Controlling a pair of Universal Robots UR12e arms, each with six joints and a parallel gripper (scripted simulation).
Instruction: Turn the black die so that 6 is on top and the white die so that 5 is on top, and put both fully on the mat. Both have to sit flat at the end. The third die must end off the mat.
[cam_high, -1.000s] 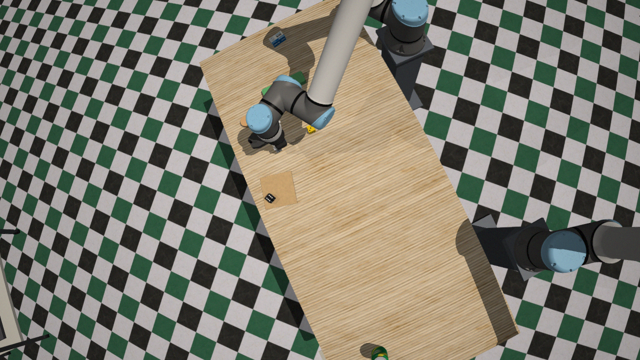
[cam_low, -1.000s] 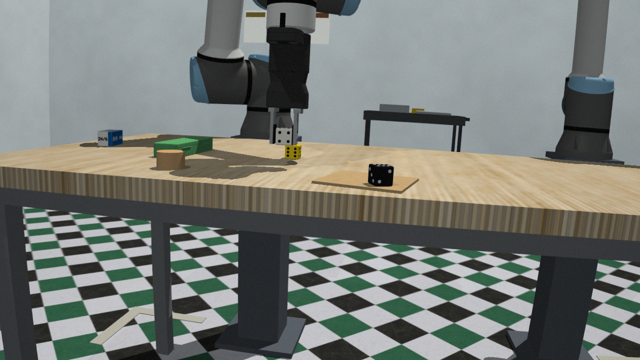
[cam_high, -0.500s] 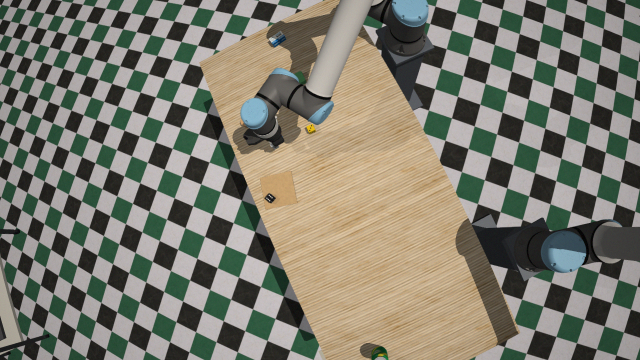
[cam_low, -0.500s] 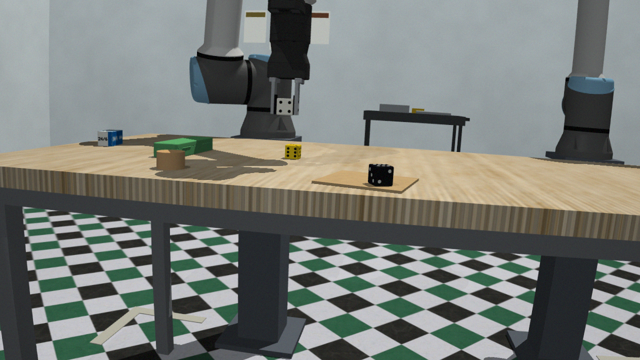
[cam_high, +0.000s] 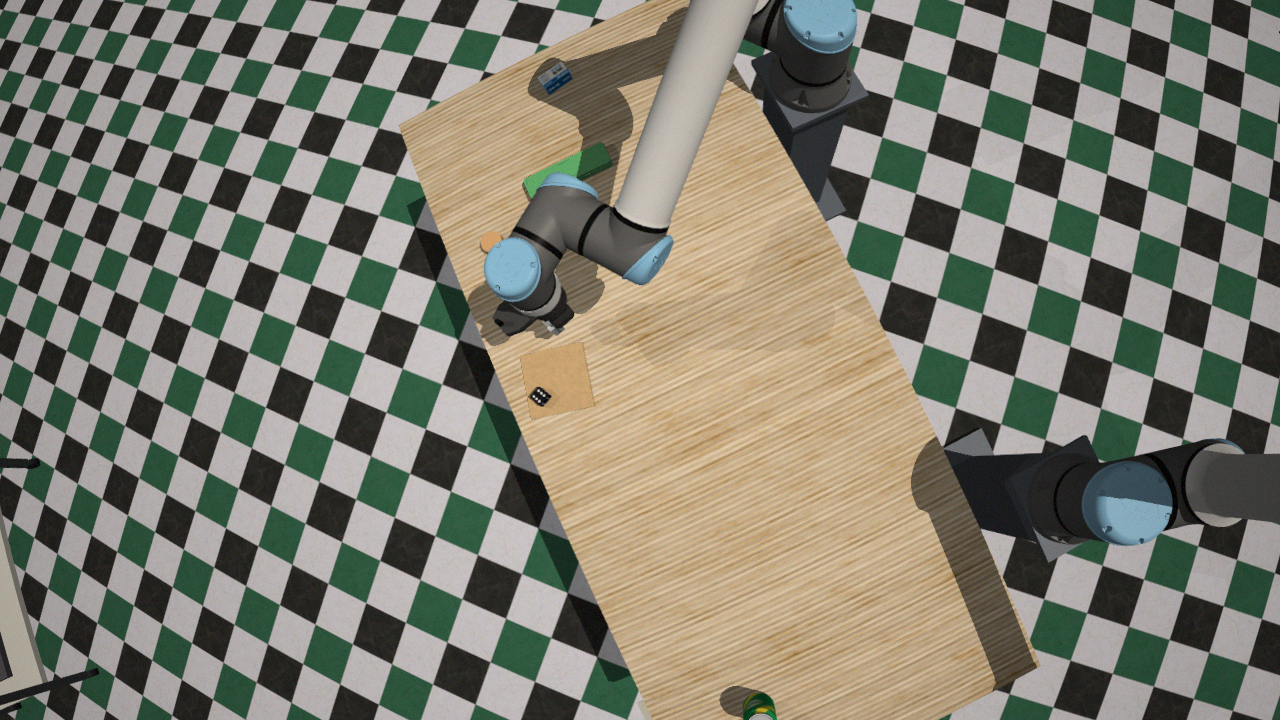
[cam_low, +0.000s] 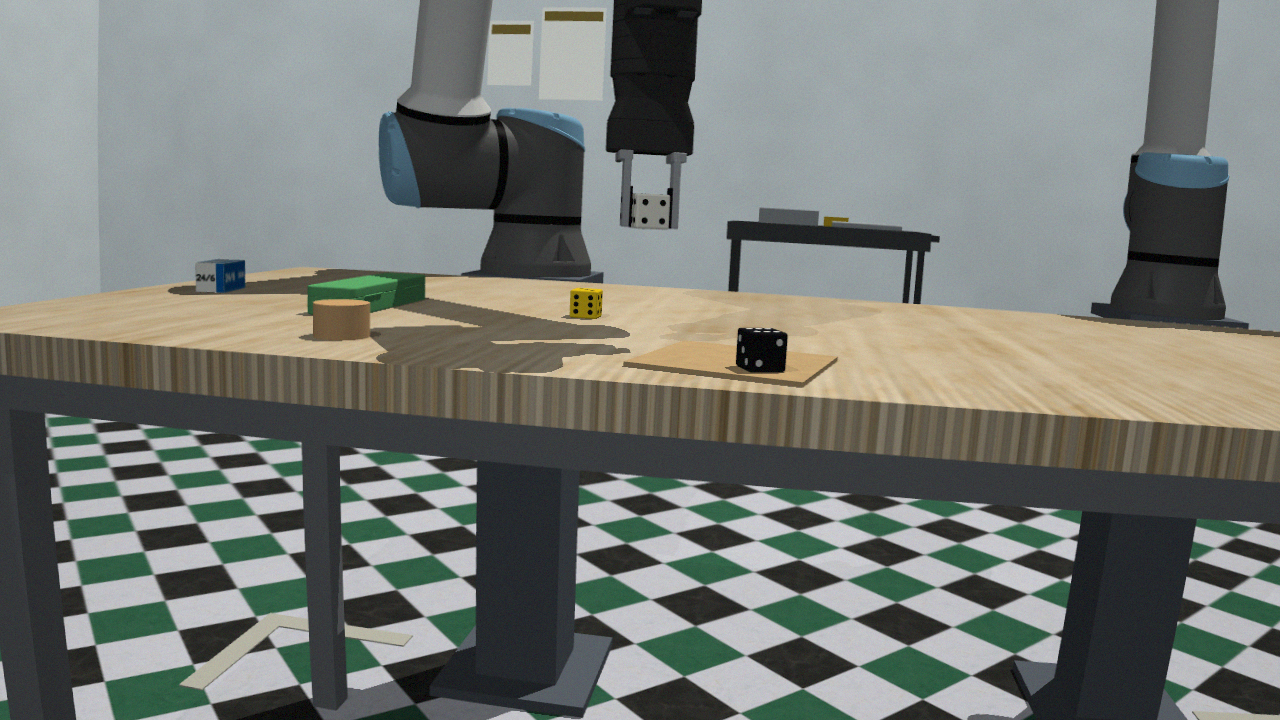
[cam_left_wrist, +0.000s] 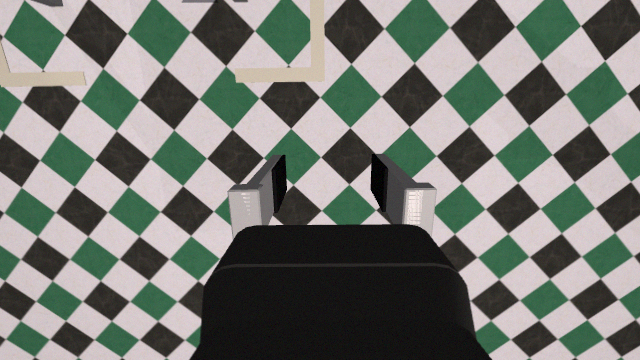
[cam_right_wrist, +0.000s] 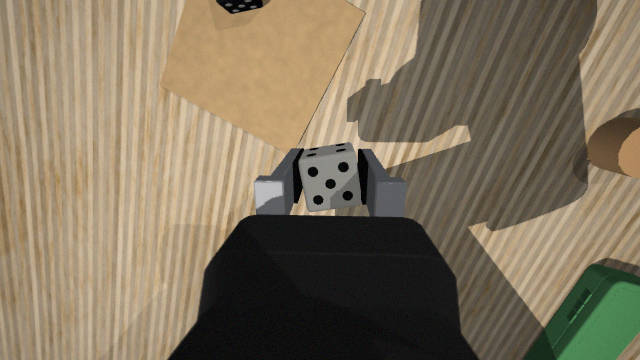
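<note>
Right now my right hand is 120 mm above the tan mat, 80 mm to the right of it and 60 mm short of it. Also, from my right hand: yellow die (180 mm behind, 110 mm below, 80 mm to the right); white die (right at my right hand); black die (110 mm ahead, 100 mm to the left, 100 mm below).
</note>
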